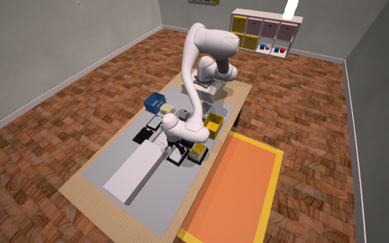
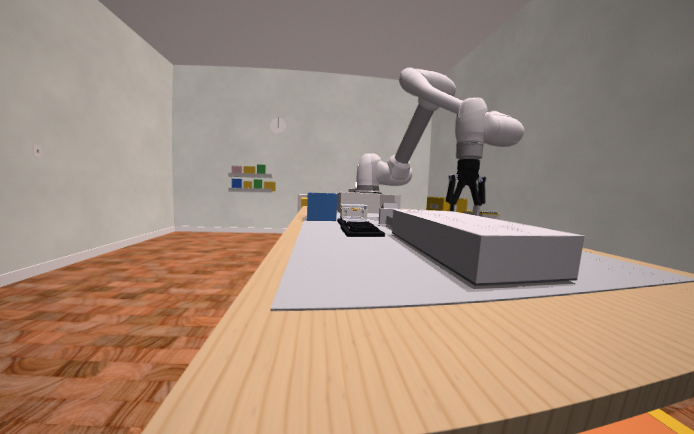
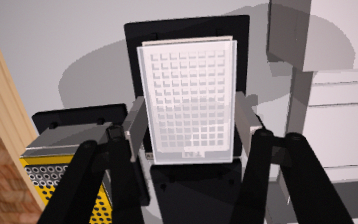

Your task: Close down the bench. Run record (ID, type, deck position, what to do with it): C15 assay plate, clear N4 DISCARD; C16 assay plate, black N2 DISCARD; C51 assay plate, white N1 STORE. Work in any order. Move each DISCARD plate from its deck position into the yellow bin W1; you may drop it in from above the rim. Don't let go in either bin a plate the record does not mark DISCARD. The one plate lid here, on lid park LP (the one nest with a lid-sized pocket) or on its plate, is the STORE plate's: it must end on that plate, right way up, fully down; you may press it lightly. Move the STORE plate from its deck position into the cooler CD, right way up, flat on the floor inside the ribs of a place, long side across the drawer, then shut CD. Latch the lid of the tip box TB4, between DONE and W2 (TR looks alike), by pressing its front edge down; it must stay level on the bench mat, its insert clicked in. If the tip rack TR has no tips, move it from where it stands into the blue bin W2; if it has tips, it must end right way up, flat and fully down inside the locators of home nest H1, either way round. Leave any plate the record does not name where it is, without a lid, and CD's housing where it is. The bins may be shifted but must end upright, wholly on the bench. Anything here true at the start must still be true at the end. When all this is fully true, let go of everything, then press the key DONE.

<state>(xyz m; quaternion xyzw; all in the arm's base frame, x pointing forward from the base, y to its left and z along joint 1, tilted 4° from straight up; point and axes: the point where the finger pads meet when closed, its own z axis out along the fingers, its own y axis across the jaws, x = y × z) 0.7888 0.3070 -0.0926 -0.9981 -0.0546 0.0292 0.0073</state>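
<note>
My hand is 20 mm above the plate lid. Also, from my hand: yellow tip rack: 110 mm behind, 120 mm to the left, 10 mm below; white plate: 40 mm below; black nest N3: 180 mm behind, 30 mm to the right, 60 mm below.
</note>
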